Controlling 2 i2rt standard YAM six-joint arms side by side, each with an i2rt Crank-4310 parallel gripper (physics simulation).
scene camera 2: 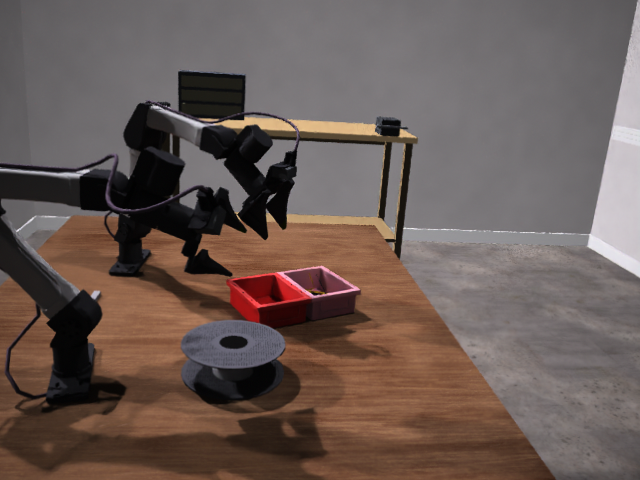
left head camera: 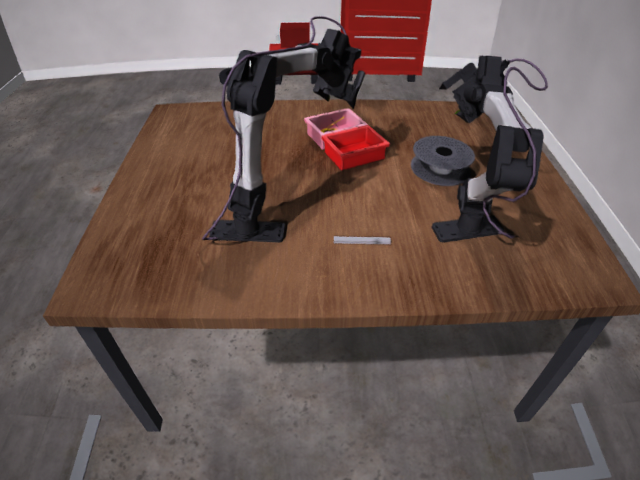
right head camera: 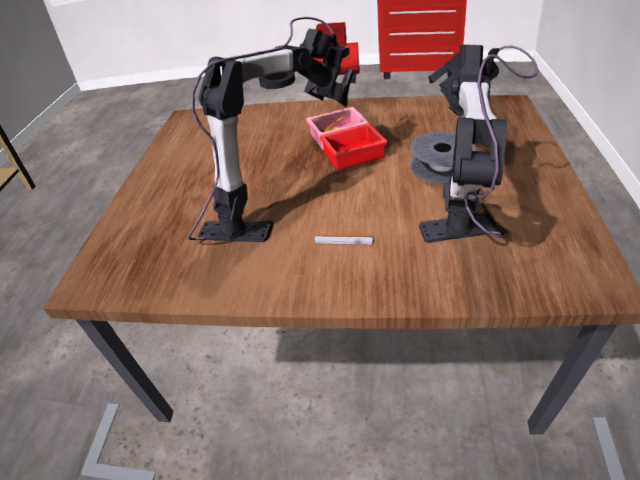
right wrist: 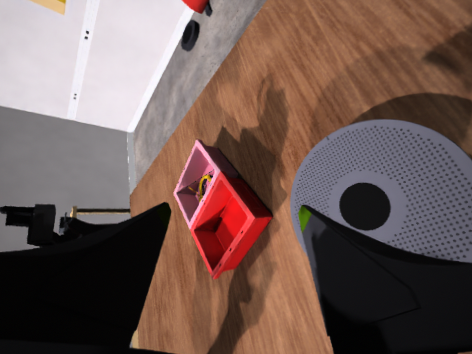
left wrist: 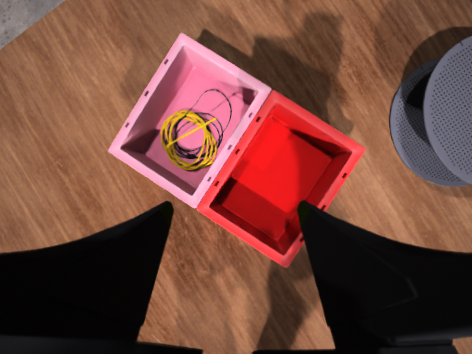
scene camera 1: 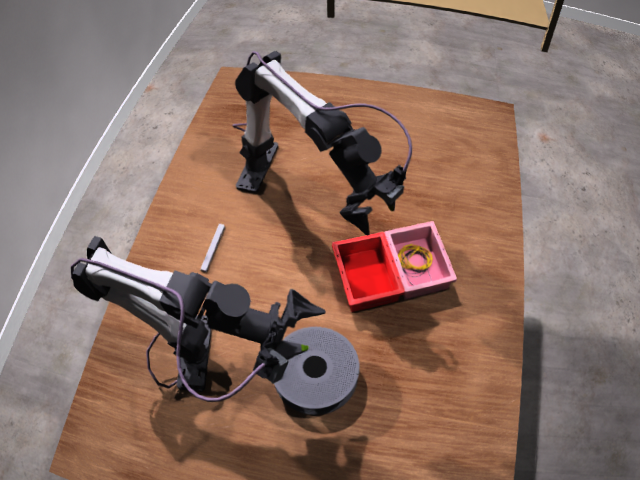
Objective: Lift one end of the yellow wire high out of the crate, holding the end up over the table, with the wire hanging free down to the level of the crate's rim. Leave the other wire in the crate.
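Places are measured from the left arm's base along level axes (x left, y back, z up), in millimetres.
Pixels of known places: left gripper, fingertip midpoint: [scene camera 2: 276,233] [left head camera: 341,103] [right head camera: 334,102] [left wrist: 235,204] [scene camera 1: 380,223]; right gripper, fingertip midpoint: [scene camera 2: 239,253] [left head camera: 448,100] [right head camera: 440,93] [right wrist: 234,207] [scene camera 1: 316,330]; left arm's base at its link origin: [scene camera 2: 130,263] [left head camera: 247,232] [right head camera: 234,232] [scene camera 1: 257,166]; right arm's base at its link origin: [scene camera 2: 72,373] [left head camera: 467,229] [right head camera: 458,229] [scene camera 1: 195,353].
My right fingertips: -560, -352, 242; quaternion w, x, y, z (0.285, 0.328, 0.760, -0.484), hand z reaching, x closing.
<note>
For each thing: its top centre in the pictures, then the offset to it from my right fingertips, as dx, dy, dz. "spot": a spot on its surface instead.
- yellow wire at a spot on its surface: [left wrist: 192,165] spot: +367, -126, -231
- pink crate at its top centre: [left wrist: 187,120] [scene camera 2: 317,280] [scene camera 1: 420,254] [right wrist: 193,183] [right head camera: 337,120] [left head camera: 335,120] +334, -172, -178
- thin black wire at a spot on its surface: [left wrist: 231,106] spot: +272, -178, -237
- red crate at its top centre: [left wrist: 280,179] [right wrist: 216,224] [scene camera 2: 268,288] [scene camera 1: 367,266] [right head camera: 352,138] [left head camera: 355,139] +267, -50, -178
- grey spool at its top centre: [right wrist: 362,206] [scene camera 2: 233,342] [scene camera 1: 314,366] [right head camera: 442,147] [left head camera: 444,151] -17, +5, -176
- light grey bar at its top centre: [right head camera: 343,239] [left head camera: 362,239] [scene camera 1: 212,246] +251, +372, -231
The yellow wire [left wrist: 192,165] [scene camera 1: 401,256] lies coiled in the pink crate [left wrist: 146,94] [scene camera 1: 445,253] [scene camera 2: 331,305], with one straight yellow piece crossing over the coil and tilting up in the left head camera. A thin black wire [left wrist: 231,106] lies in the same crate, partly under the coil, with a loop reaching out beside it. My left gripper [left wrist: 235,204] [scene camera 1: 380,220] [scene camera 2: 275,232] is open and empty, above the table beside the crates and higher than their rims. My right gripper [right wrist: 234,207] [scene camera 1: 314,329] [scene camera 2: 238,252] is open and empty, near the spool.
A red crate [left wrist: 320,121] [scene camera 1: 374,302] stands against the pink one. A grey spool [scene camera 1: 338,369] [scene camera 2: 233,356] [left head camera: 444,160] stands near my right gripper. A light grey bar [scene camera 1: 212,247] [left head camera: 361,240] lies between the arm bases.
</note>
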